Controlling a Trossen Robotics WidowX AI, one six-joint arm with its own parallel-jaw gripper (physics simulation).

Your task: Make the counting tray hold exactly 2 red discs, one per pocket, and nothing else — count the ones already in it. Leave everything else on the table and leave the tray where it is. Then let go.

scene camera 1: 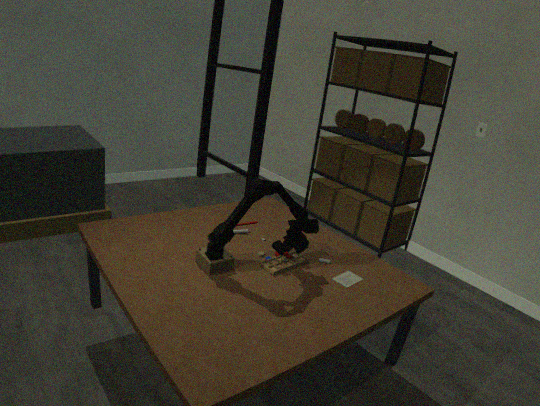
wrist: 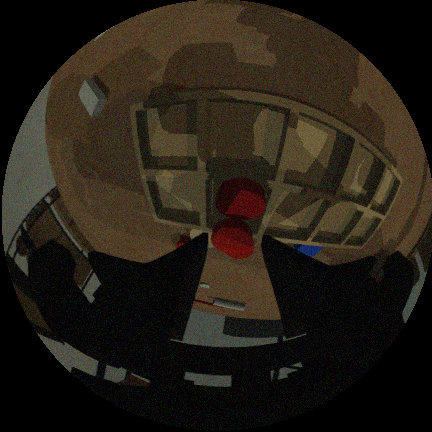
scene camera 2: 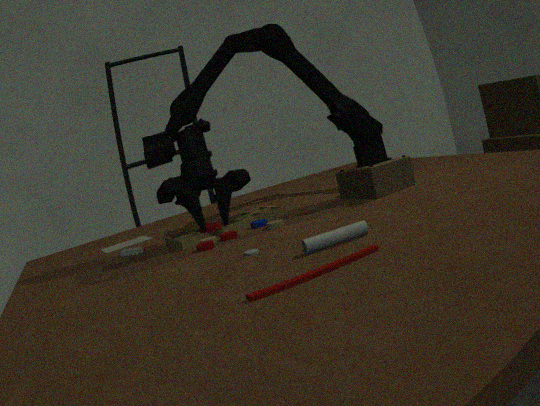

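Note:
The wooden counting tray (scene camera 1: 274,271) (scene camera 2: 174,243) (wrist: 295,112) has two rows of pockets. A red disc (wrist: 241,197) lies in a near-row pocket, second from the left in the wrist view. Another red patch (wrist: 232,237) shows between the fingertips at the tray's near edge; whether it is one disc or two overlapping is unclear. In scene camera 2, one red disc (scene camera 2: 228,235) and a second red disc (scene camera 2: 205,245) lie outside the tray. My gripper (scene camera 2: 214,227) (wrist: 234,238) is partly open, holding nothing, its fingertips low at the tray's near edge.
A blue disc (scene camera 1: 268,258) (scene camera 2: 258,223) (wrist: 308,249), cream discs (scene camera 2: 275,224) (wrist: 198,233) and a small white piece (scene camera 2: 251,252) lie near the tray. A white cylinder (scene camera 2: 335,237), red rod (scene camera 2: 312,273), pale block (scene camera 1: 324,260) (wrist: 91,97) and white square (scene camera 1: 347,279) lie farther off.

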